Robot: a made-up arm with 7 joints.
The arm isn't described. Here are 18 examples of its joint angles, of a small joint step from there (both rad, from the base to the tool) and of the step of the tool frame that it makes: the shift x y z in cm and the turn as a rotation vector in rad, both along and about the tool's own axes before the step.
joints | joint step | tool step
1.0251 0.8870 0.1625 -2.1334 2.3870 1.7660 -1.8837 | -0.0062 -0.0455 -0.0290 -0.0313 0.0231 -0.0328 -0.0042 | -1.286 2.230 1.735 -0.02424 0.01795 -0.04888
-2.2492 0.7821 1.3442 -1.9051 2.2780 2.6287 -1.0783 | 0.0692 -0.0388 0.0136 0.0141 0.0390 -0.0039 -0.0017 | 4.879 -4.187 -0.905 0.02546 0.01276 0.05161
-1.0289 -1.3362 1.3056 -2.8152 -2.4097 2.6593 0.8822 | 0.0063 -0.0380 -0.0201 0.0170 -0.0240 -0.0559 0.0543 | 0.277 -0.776 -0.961 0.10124 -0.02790 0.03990
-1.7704 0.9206 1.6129 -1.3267 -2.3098 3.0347 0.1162 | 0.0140 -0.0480 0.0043 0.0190 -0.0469 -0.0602 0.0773 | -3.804 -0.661 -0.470 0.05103 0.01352 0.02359
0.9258 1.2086 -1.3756 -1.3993 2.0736 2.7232 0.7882 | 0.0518 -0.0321 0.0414 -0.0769 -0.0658 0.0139 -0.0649 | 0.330 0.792 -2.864 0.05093 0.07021 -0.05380
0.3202 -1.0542 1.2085 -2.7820 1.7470 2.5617 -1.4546 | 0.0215 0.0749 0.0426 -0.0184 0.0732 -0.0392 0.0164 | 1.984 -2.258 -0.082 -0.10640 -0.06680 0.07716
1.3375 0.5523 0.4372 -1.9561 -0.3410 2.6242 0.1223 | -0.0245 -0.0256 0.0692 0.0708 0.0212 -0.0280 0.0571 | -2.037 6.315 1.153 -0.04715 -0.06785 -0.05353
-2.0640 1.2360 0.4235 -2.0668 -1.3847 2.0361 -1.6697 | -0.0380 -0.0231 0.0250 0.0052 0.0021 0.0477 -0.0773 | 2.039 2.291 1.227 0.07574 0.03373 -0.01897
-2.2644 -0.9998 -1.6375 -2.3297 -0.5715 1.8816 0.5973 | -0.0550 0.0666 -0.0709 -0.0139 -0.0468 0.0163 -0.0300 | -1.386 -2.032 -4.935 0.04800 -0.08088 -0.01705
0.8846 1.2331 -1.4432 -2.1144 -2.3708 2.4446 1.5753 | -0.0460 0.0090 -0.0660 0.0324 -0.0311 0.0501 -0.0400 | 2.902 -4.106 -1.368 0.00738 0.08259 0.03487
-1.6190 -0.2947 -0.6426 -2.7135 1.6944 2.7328 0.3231 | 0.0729 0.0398 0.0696 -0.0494 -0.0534 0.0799 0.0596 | 1.743 -4.631 -3.598 0.09806 0.04809 -0.14306
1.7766 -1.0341 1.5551 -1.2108 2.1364 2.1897 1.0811 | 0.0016 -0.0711 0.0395 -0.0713 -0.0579 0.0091 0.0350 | -6.842 -4.656 -2.752 0.02824 -0.07233 -0.12980
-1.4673 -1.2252 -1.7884 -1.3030 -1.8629 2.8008 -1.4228 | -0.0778 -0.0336 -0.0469 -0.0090 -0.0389 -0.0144 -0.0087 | 6.132 1.300 7.680 -0.08514 0.02404 0.07118
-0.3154 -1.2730 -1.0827 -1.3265 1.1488 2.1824 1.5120 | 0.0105 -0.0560 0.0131 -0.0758 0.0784 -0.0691 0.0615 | -4.005 1.523 1.847 0.11453 -0.16430 0.08913
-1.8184 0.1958 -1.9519 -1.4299 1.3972 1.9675 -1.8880 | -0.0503 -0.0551 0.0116 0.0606 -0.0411 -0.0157 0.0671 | -0.148 4.903 -4.343 0.03474 -0.04694 -0.00035
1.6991 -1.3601 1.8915 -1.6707 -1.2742 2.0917 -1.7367 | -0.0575 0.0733 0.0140 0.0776 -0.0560 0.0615 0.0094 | 4.711 -3.491 1.221 0.07750 -0.06653 -0.00194
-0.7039 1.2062 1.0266 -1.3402 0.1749 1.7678 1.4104 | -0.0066 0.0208 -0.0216 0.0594 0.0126 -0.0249 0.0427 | -2.484 3.440 -0.075 -0.02860 -0.05806 0.04162
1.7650 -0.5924 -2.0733 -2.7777 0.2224 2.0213 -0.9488 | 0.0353 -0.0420 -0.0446 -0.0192 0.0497 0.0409 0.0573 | -0.062 -2.080 -1.369 -0.06748 -0.08896 -0.00288
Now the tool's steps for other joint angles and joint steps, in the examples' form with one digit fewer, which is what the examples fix.
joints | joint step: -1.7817 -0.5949 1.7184 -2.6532 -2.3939 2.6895 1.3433 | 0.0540 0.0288 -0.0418 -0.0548 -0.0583 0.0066 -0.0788
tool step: 2.42 1.92 0.61 -0.0394 0.1153 -0.0478
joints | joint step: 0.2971 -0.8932 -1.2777 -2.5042 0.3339 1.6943 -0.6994 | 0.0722 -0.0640 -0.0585 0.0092 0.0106 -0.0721 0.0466
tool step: -1.51 -1.24 -2.18 -0.1080 0.0057 0.0865
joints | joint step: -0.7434 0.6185 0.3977 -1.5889 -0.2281 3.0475 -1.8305 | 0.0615 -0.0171 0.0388 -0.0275 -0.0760 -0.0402 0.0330
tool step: -8.77 0.30 0.62 -0.0479 0.0774 -0.0921
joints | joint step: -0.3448 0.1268 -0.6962 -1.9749 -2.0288 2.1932 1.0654 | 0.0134 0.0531 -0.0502 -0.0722 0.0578 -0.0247 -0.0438
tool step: 4.78 0.39 4.40 0.0028 0.1391 0.0777
